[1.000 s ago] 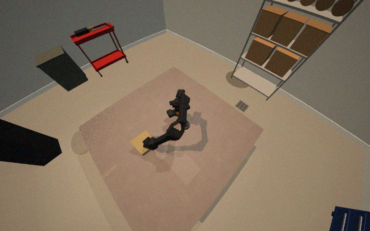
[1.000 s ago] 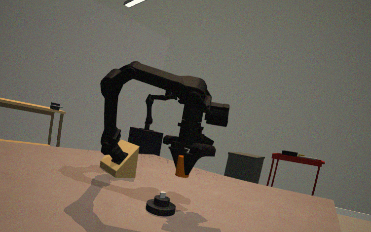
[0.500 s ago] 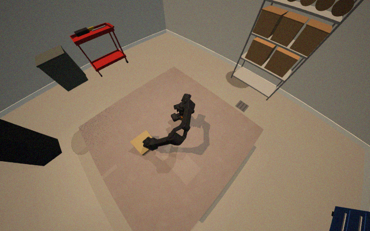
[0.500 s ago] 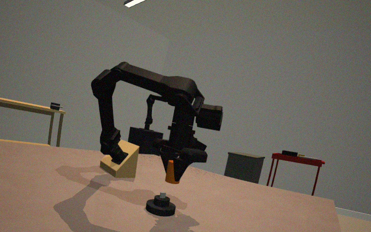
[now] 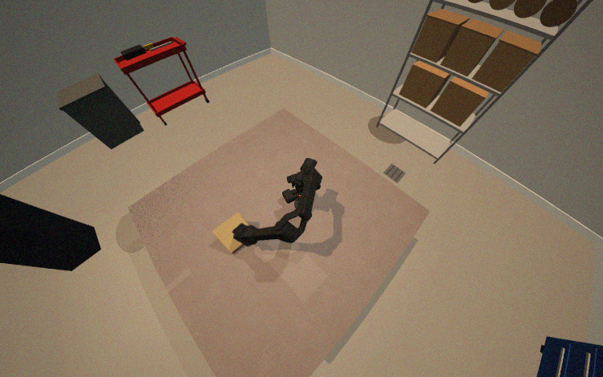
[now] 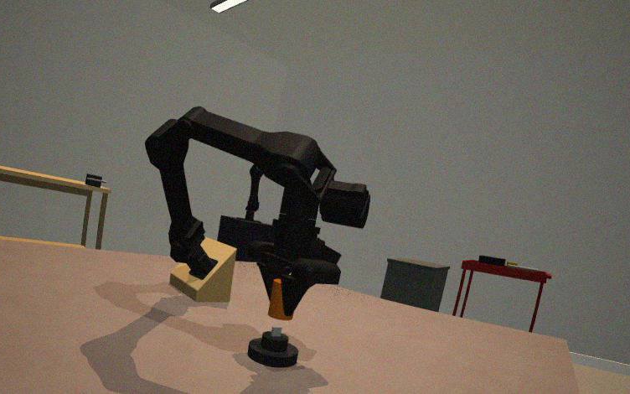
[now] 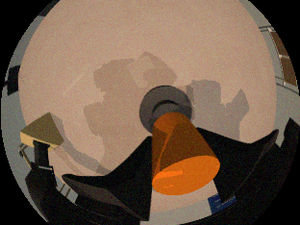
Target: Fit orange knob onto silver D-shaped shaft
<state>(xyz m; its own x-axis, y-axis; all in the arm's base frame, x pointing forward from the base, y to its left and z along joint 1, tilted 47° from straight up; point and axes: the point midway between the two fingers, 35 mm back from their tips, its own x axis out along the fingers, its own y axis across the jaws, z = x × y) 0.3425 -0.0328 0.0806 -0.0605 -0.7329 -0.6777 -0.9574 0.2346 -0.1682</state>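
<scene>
The round black pedestal lies 6 cm below my gripper tip. Round my gripper tip: orange knob (3 cm above).
</scene>
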